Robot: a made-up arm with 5 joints. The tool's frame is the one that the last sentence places.
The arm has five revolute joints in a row. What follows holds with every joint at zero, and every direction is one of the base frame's. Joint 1 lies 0.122 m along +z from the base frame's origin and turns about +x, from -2.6 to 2.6 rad. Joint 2 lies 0.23 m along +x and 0.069 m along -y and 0.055 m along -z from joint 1 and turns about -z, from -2.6 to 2.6 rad. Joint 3 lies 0.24 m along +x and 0.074 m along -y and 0.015 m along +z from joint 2 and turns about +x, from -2.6 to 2.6 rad. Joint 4 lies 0.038 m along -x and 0.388 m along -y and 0.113 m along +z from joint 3 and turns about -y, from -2.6 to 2.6 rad. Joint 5 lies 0.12 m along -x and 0.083 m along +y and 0.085 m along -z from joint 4 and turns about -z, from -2.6 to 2.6 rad. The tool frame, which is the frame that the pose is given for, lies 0.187 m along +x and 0.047 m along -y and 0.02 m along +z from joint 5; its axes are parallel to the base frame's.
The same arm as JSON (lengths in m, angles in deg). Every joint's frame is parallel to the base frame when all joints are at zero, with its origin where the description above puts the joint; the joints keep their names.
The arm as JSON. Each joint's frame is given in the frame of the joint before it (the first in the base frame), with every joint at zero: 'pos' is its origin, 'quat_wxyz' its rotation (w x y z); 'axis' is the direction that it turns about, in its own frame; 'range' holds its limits. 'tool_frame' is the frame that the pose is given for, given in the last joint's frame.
{"length_unit": "m", "angle_unit": "deg", "joints": [{"joint": "joint 1", "pos": [0.0, 0.0, 0.122], "quat_wxyz": [1.0, 0.0, 0.0, 0.0], "axis": [1.0, 0.0, 0.0], "range": [-148.97, 148.97]}, {"joint": "joint 2", "pos": [0.23, -0.069, -0.055], "quat_wxyz": [1.0, 0.0, 0.0, 0.0], "axis": [0.0, 0.0, -1.0], "range": [-148.97, 148.97]}, {"joint": "joint 3", "pos": [0.24, -0.074, 0.015], "quat_wxyz": [1.0, 0.0, 0.0, 0.0], "axis": [1.0, 0.0, 0.0], "range": [-148.97, 148.97]}, {"joint": "joint 4", "pos": [-0.038, -0.388, 0.113], "quat_wxyz": [1.0, 0.0, 0.0, 0.0], "axis": [0.0, -1.0, 0.0], "range": [-148.97, 148.97]}, {"joint": "joint 5", "pos": [-0.12, 0.083, -0.085], "quat_wxyz": [1.0, 0.0, 0.0, 0.0], "axis": [0.0, 0.0, -1.0], "range": [-148.97, 148.97]}], "tool_frame": {"pos": [0.187, -0.047, 0.02], "quat_wxyz": [1.0, 0.0, 0.0, 0.0]}}
